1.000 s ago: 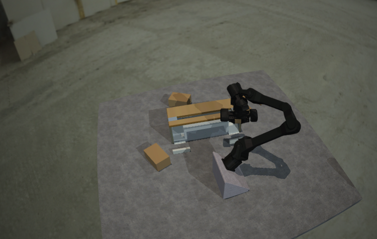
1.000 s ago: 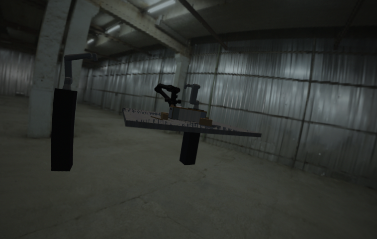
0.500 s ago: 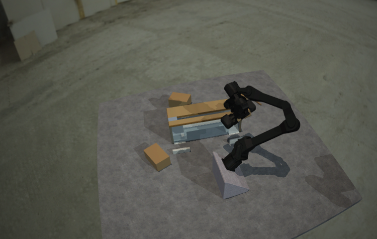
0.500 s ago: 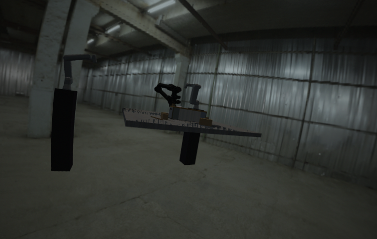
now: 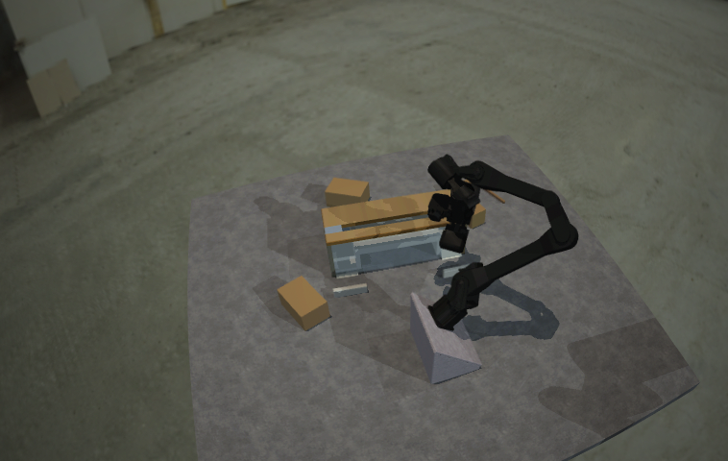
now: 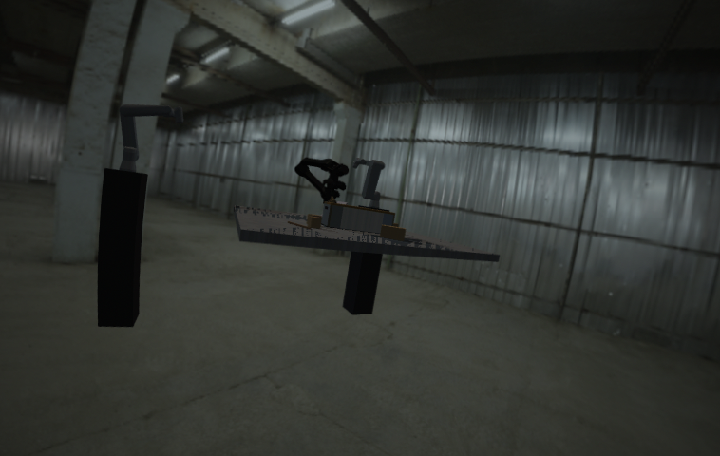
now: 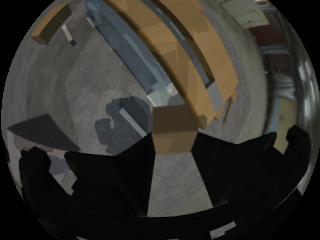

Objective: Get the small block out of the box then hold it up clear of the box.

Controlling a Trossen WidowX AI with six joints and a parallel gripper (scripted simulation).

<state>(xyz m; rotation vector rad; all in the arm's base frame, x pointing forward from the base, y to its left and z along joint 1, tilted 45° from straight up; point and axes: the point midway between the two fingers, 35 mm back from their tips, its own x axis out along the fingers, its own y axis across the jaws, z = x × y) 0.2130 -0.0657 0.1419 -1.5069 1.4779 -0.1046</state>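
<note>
The small tan block is 1 cm to the left of my gripper tip and 1 cm above it. Round my gripper tip: box 14 cm to the left, 10 cm ahead, 7 cm below; thin wooden stick 28 cm ahead, 26 cm to the right, 13 cm below.
</note>
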